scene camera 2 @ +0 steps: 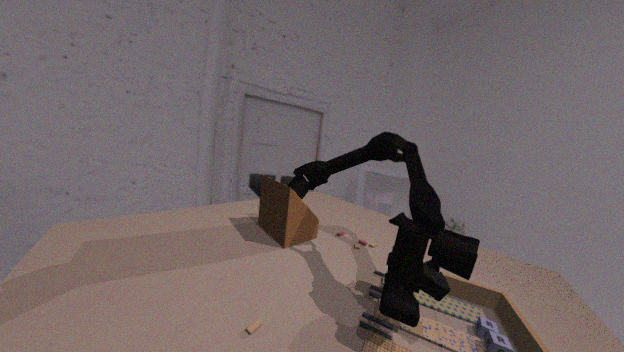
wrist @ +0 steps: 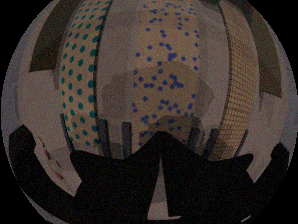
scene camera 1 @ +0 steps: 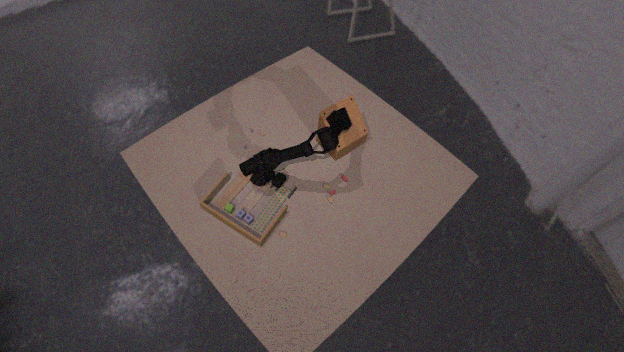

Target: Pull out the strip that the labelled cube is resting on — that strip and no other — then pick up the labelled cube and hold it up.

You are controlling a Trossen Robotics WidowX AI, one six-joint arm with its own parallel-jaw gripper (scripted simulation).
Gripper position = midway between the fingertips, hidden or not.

In view: my gripper (scene camera 2: 390, 312).
My gripper is seen too in the wrist view (wrist: 161, 135).
